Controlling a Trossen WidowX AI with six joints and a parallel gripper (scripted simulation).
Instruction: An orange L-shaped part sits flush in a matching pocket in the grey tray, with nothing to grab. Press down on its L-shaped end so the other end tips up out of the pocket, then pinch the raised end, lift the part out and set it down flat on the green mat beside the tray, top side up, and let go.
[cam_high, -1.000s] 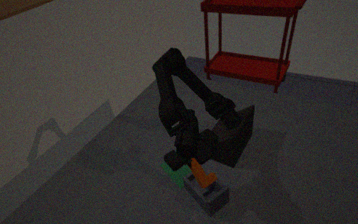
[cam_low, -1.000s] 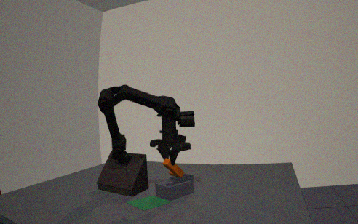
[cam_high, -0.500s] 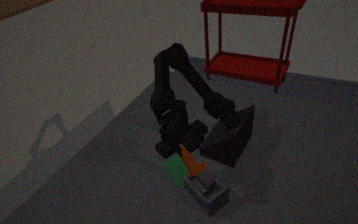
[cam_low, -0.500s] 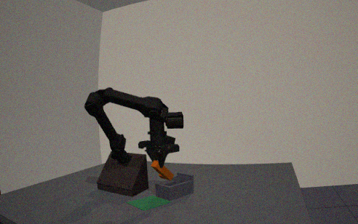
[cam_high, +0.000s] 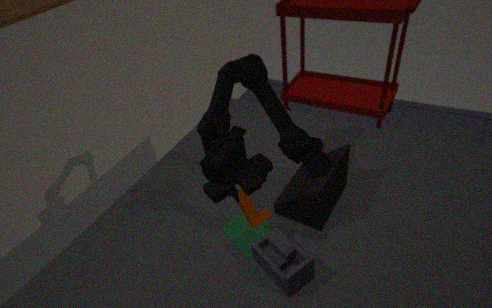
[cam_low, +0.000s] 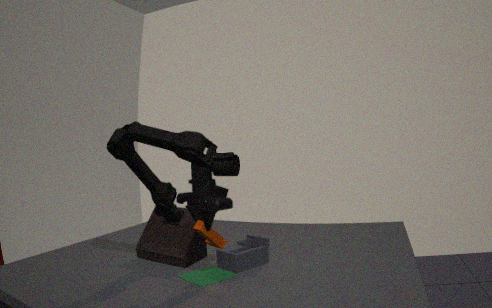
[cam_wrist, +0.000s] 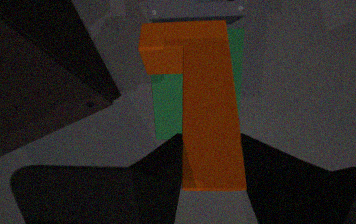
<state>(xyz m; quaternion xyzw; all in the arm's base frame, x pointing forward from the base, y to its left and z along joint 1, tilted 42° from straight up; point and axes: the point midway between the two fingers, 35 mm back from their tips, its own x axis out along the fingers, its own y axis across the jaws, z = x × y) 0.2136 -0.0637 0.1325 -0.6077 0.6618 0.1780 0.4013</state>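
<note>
Right now the green mat is 17 cm below my gripper tip. The rest, counted from my gripper tip: orange L-shaped part (3 cm to the left, 3 cm below).
</note>
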